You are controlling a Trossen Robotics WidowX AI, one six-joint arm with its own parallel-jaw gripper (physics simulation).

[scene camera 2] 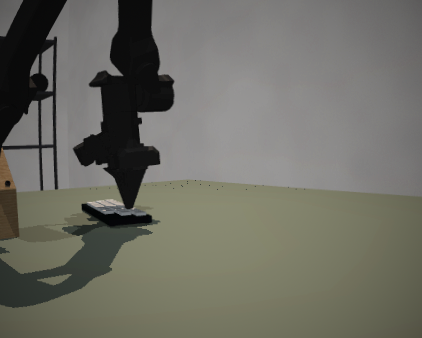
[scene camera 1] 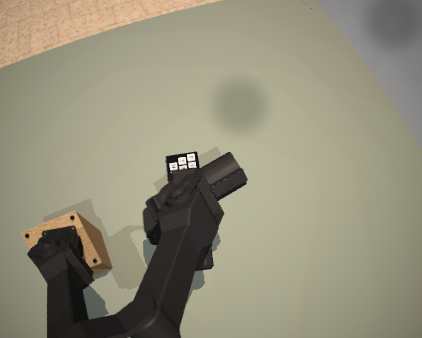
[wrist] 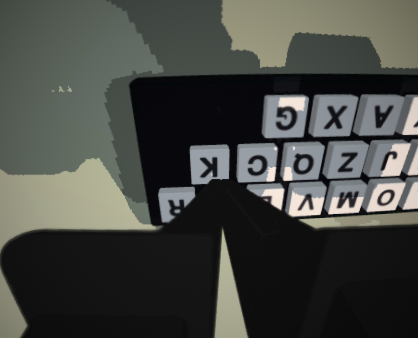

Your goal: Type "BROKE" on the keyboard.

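Where they show: gripper, fingertip midpoint: [scene camera 2: 129,208] [wrist: 220,189]; arm's base, link origin: [scene camera 1: 62,243].
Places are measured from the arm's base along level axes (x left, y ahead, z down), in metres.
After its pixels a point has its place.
Note:
The black keyboard [scene camera 1: 172,158] @[x 0.168, y 0.234, z 0.099 m] [scene camera 2: 117,219] @[x -0.037, y 0.213, z 0.101 m] [wrist: 200,107] @[x -0.010, y 0.213, z 0.099 m] with pale letter keys lies flat on the table; the arm covers much of it in scene camera 1. In the wrist view its letters are upside down. My gripper [scene camera 2: 129,207] @[x -0.006, y 0.247, z 0.091 m] [wrist: 220,189] @[x -0.006, y 0.247, z 0.091 m] is shut and empty, fingertips down at the keys. They cover a key between the R key [wrist: 176,204] @[x -0.027, y 0.254, z 0.094 m] and the partly hidden E key [wrist: 272,193] @[x 0.018, y 0.255, z 0.094 m], at the edge of the K key [wrist: 209,165] @[x -0.009, y 0.237, z 0.094 m]. The O key [wrist: 385,197] @[x 0.075, y 0.266, z 0.094 m] is at the right. The B key does not show in the wrist view.
A wooden block [scene camera 1: 95,245] @[x -0.006, y 0.052, z 0.034 m] [scene camera 2: 9,215] @[x -0.042, y 0.045, z 0.080 m] stands to the left under another part of the arm. A dark metal rack [scene camera 2: 55,115] stands behind at the left. The green table [scene camera 1: 310,200] @[x -0.004, y 0.503, z 0.112 m] [scene camera 2: 275,260] @[x -0.334, y 0.267, z 0.112 m] bears the keyboard and arm shadows.

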